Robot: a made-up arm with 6 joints.
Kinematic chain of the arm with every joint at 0, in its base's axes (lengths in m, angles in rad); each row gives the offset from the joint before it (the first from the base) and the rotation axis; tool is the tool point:
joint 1: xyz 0 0 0.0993 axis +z
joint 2: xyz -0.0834 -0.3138 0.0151 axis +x
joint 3: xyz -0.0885 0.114 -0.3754 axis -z
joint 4: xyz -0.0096 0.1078 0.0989 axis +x
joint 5: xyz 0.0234 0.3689 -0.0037 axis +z
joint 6: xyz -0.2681 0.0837 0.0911 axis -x
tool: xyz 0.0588 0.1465 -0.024
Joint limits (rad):
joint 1: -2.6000..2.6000
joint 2: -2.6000..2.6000
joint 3: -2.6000..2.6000
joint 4: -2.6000..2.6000
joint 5: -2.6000..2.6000
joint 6: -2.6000..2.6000
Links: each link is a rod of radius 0.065 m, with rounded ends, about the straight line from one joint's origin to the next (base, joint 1, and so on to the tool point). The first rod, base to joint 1, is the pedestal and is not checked.
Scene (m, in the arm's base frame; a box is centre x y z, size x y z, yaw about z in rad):
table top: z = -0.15
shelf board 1: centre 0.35 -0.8 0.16 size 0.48 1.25 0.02 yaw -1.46
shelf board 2: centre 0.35 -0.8 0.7 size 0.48 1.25 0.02 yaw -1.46
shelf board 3: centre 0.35 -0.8 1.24 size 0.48 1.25 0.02 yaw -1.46
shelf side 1: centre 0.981 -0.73 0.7 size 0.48 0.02 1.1 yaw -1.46
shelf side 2: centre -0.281 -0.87 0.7 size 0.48 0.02 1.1 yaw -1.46
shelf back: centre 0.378 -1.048 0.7 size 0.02 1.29 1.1 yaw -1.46
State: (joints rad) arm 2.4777 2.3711 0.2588 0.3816 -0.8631 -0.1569
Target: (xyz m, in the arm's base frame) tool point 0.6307 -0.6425 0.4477
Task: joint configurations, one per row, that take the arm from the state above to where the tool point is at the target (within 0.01 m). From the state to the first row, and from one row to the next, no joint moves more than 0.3 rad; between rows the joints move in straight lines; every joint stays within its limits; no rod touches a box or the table.
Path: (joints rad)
1: 2.1813 2.2840 0.1091 0.4999 -0.7145 -0.1760
2: 1.8849 2.1970 -0.0405 0.6182 -0.5659 -0.1950
3: 1.5885 2.1099 -0.1902 0.7364 -0.4172 -0.2141
4: 1.2921 2.0229 -0.3398 0.8547 -0.2686 -0.2331

